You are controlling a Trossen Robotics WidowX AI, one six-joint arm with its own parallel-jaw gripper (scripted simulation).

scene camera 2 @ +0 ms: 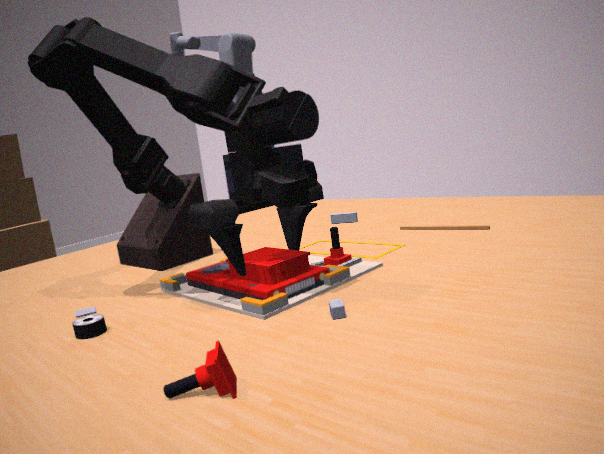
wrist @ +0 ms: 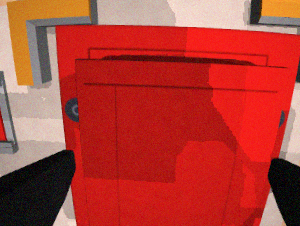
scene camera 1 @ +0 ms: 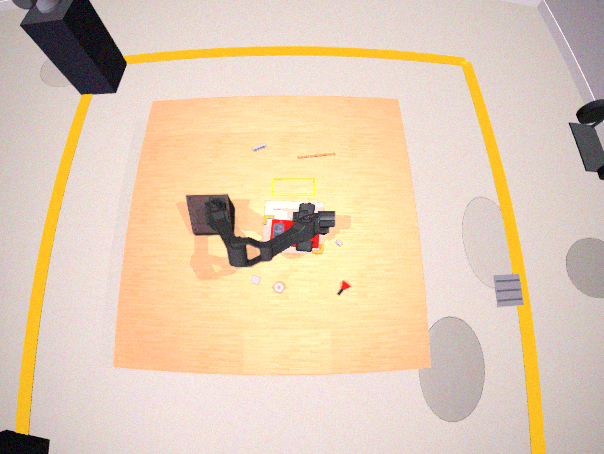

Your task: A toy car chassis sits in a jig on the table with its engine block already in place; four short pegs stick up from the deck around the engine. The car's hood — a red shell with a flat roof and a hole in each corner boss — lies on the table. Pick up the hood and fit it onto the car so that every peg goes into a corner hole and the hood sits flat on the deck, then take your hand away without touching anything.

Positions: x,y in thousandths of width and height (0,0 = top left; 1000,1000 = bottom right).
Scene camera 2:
gripper: 446,585
red hood: 446,587
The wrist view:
gripper: 575,728
